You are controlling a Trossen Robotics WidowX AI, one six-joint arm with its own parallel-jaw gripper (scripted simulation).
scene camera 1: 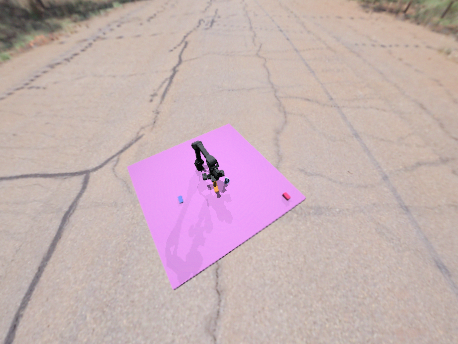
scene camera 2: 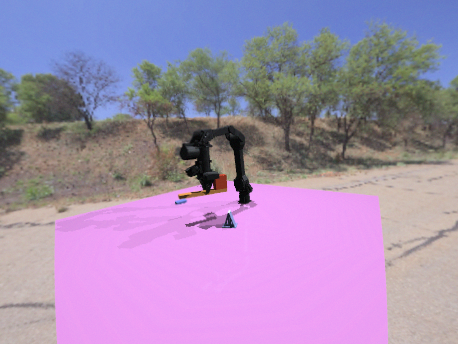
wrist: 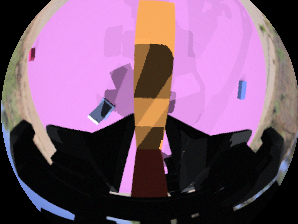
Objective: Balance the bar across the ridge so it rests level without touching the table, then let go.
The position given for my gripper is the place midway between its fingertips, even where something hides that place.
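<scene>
My gripper (wrist: 150, 117) is holding a bar.
</scene>
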